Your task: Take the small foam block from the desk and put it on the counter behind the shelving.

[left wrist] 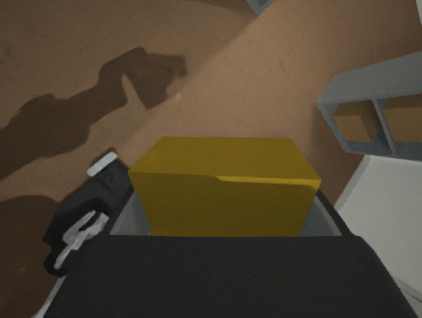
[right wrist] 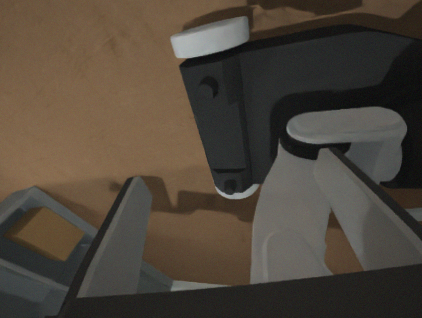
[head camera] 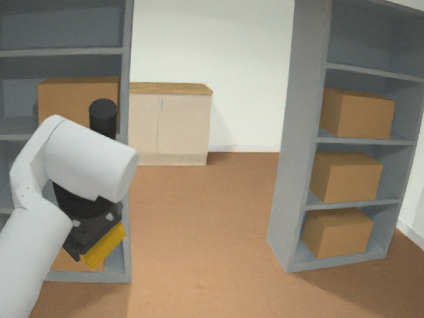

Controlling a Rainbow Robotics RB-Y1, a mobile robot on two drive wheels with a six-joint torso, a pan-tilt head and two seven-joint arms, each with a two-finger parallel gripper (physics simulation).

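Frame: origin at the robot's base, x right, y ahead, z up, level; millimetres.
Seen in the pictures: left gripper, fingertip midpoint: (left wrist: 220, 169) (head camera: 94, 239); right gripper, fingertip midpoint: (right wrist: 228, 174).
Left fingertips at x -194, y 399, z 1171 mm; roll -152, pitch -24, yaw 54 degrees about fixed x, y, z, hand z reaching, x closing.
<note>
A point is followed by its place in that frame.
The foam block is a yellow block (head camera: 104, 247) @(y 366, x -164, z 1179 mm) (left wrist: 227, 205) @(y 384, x -194, z 1207 mm), held between the fingers of my left gripper (head camera: 95, 240) @(y 399, x -194, z 1171 mm) (left wrist: 220, 169) @(y 399, x -194, z 1171 mm) above the floor. My left gripper is shut on it. In the head camera it hangs in front of the left shelving unit (head camera: 127, 210) @(y 1707, x -453, z 537 mm). My right gripper (right wrist: 228, 174) @(y -101, x 242, z 572 mm) is open, its fingers wide apart with no object between them; the robot's own base shows beyond them. The counter (head camera: 171, 88) @(y 3925, x -496, z 911 mm) has a brown wooden top over pale cabinet doors and stands against the back wall, partly hidden by the left shelving unit.
A second grey shelving unit (head camera: 303, 125) @(y 2070, x 561, z 1028 mm) (left wrist: 365, 82) @(y 2131, x 547, z 396 mm) stands at the right in the head camera, with brown boxes (head camera: 357, 114) @(y 2031, x 905, z 1146 mm) on its shelves. A brown box (head camera: 75, 97) @(y 1661, x -732, z 1186 mm) sits in the left unit. Brown floor (head camera: 210, 215) @(y 2756, x 34, z 1 mm) runs between the units towards the counter.
</note>
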